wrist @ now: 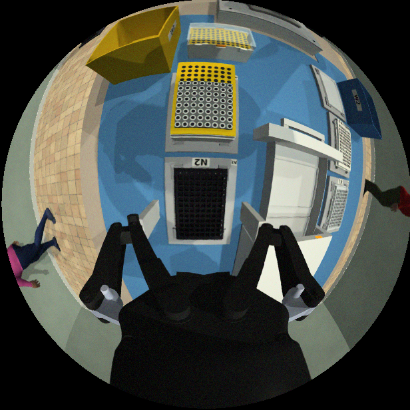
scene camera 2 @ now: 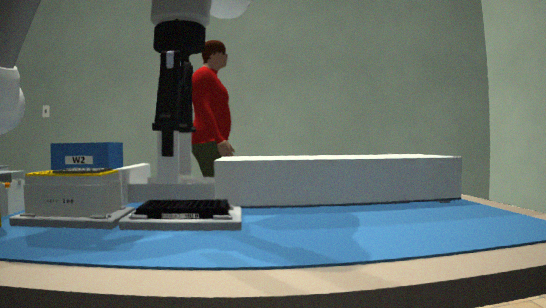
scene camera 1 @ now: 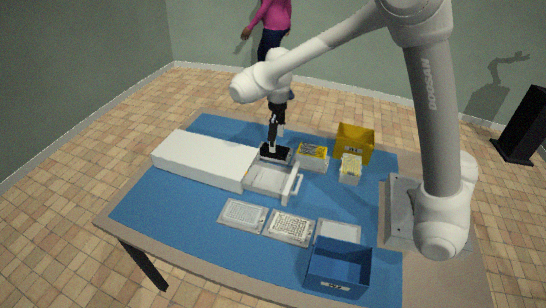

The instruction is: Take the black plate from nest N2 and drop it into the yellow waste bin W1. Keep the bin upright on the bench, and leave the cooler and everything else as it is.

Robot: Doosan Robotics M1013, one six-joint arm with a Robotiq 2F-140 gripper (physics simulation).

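Places are measured from the arm's base along level axes (x ahead, y right, z down), in millimetres.
Pixels of known places: gripper, fingertip midpoint: (scene camera 2: pixel 176 178) (scene camera 1: pixel 276 143).
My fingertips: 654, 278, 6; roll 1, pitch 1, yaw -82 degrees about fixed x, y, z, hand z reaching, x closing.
Ahead of a thing's pixels: the offset from my fingertips to its top centre, as dx, dy, dz. "spot": to the spot under its first point.
The black plate {+10, +0, +36} (scene camera 1: pixel 276 154) (scene camera 2: pixel 185 207) (wrist: pixel 200 205) lies flat and squarely in the grey nest N2 {spot: -35, +56, +56} (scene camera 2: pixel 150 225) (wrist: pixel 170 220). My gripper (scene camera 1: pixel 276 142) (scene camera 2: pixel 171 177) (wrist: pixel 199 209) is open and empty, with its fingers pointing down. Its tips stay a little above the plate; in the wrist view one finger pad stands out to each side, wider than the plate and the nest. The yellow waste bin W1 {-356, +85, -57} (scene camera 1: pixel 345 140) (wrist: pixel 145 65) stands upright and open at the top, beyond the yellow tip rack.
The yellow tip rack {-161, -22, -14} (scene camera 1: pixel 311 154) (scene camera 2: pixel 75 195) (wrist: pixel 204 105) stands beside N2, with a clear-lidded box {spot: -331, -109, -7} (scene camera 1: pixel 351 169) (wrist: pixel 220 45) beyond it. A long white box (scene camera 1: pixel 205 157) (scene camera 2: pixel 340 180) with its drawer {spot: -4, -163, +49} (scene camera 1: pixel 270 177) (wrist: pixel 295 185) open is close beside N2. Blue bin W2 {-277, -551, -57} (scene camera 1: pixel 337 272) (scene camera 2: pixel 87 152) stands across the bench.
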